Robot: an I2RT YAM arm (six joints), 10 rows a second.
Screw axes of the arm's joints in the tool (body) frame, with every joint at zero. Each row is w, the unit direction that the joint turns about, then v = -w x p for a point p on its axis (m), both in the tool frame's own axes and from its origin. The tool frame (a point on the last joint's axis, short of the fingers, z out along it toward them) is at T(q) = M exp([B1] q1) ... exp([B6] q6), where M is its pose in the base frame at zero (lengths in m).
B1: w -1 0 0 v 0.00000 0.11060 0.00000
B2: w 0 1 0 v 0.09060 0.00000 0.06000
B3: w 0 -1 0 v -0.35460 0.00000 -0.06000
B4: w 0 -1 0 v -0.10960 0.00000 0.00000
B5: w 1 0 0 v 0.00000 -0.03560 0.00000
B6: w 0 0 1 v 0.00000 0.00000 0.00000
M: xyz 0.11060 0.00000 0.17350 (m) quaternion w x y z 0.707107 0 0.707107 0
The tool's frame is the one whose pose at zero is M.
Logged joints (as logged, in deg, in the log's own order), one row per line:
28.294 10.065 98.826 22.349 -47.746 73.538
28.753 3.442 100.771 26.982 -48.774 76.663
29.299 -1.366 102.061 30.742 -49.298 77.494
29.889 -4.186 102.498 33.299 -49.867 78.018
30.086 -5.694 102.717 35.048 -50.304 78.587
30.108 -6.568 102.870 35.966 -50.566 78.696
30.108 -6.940 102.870 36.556 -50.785 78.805
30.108 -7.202 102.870 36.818 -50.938 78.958
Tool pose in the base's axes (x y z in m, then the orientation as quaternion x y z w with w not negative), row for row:
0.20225 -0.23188 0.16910 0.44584 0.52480 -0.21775 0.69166
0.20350 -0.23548 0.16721 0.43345 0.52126 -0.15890 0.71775
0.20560 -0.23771 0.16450 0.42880 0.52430 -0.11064 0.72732
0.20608 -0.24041 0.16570 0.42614 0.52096 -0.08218 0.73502
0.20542 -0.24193 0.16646 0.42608 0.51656 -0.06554 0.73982
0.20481 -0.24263 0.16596 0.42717 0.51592 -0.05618 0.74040
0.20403 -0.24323 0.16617 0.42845 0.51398 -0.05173 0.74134
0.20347 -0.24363 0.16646 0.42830 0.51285 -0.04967 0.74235
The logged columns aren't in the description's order. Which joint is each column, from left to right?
Columns, left to right: q3, q5, q2, q6, q1, q4.
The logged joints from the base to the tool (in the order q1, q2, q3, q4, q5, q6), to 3 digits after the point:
-47.746 98.826 28.294 73.538 10.065 22.349
-48.774 100.771 28.753 76.663 3.442 26.982
-49.298 102.061 29.299 77.494 -1.366 30.742
-49.867 102.498 29.889 78.018 -4.186 33.299
-50.304 102.717 30.086 78.587 -5.694 35.048
-50.566 102.870 30.108 78.696 -6.568 35.966
-50.785 102.870 30.108 78.805 -6.940 36.556
-50.938 102.870 30.108 78.958 -7.202 36.818

